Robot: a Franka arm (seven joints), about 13 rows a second.
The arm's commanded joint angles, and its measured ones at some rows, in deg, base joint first. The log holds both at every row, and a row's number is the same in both.
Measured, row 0:
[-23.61, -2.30, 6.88, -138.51, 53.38, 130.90, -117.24]
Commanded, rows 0 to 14:
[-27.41, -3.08, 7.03, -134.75, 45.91, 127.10, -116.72]
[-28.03, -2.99, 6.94, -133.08, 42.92, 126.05, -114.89]
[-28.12, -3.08, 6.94, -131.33, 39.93, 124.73, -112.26]
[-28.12, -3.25, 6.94, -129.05, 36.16, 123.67, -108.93]
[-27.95, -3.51, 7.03, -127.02, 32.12, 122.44, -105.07]
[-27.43, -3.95, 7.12, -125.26, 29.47, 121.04, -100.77]
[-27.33, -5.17, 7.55, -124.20, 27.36, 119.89, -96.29]
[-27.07, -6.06, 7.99, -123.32, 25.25, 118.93, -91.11]
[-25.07, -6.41, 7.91, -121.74, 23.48, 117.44, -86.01]
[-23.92, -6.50, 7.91, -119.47, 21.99, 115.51, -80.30]
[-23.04, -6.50, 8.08, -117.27, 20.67, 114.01, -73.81]
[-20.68, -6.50, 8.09, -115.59, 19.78, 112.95, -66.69]
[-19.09, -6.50, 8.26, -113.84, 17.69, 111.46, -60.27]
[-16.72, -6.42, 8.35, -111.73, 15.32, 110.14, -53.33]
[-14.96, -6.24, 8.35, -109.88, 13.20, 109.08, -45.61]
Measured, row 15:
[-16.82, -6.91, 7.92, -113.44, 16.84, 111.65, -55.78]
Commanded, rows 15 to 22:
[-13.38, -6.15, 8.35, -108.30, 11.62, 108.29, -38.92]
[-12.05, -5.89, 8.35, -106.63, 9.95, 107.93, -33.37]
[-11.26, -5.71, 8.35, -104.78, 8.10, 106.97, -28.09]
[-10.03, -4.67, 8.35, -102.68, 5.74, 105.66, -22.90]
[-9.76, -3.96, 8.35, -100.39, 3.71, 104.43, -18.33]
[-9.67, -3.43, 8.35, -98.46, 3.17, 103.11, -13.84]
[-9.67, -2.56, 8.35, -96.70, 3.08, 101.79, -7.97]
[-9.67, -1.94, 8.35, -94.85, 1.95, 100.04, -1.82]
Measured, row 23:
[-9.48, -4.85, 8.10, -99.99, 4.32, 103.43, -10.59]
